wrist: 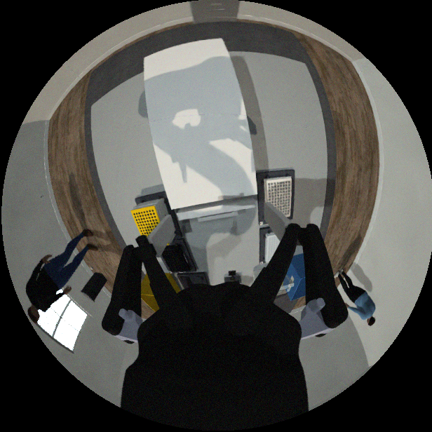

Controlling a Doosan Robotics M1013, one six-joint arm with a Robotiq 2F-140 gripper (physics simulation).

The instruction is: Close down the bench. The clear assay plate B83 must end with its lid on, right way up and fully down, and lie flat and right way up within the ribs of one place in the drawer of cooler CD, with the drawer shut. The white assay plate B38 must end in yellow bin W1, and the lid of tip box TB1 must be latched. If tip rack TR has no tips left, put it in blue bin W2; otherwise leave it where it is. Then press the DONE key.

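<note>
The cooler [200, 125] is a large white box; its drawer front [217, 211] with a handle faces me. I cannot tell whether the drawer is fully shut. My gripper [217, 216] is open and empty, high above the bench in front of the cooler. A yellow-topped rack [146, 221] stands left of the drawer. A pale gridded rack [278, 196] sits on a dark holder to the right. A white plate [271, 246] behind it is partly hidden by the right finger. The yellow bin [159, 291] and blue bin [297, 280] are partly hidden by the gripper. Labels are unreadable; the tip box lid is unclear.
A black rack [176, 257] and a dark tray [194, 279] lie near the left finger. A small device with a black top [231, 276] stands by the gripper body. Two people stand on the floor, one to each side of the bench.
</note>
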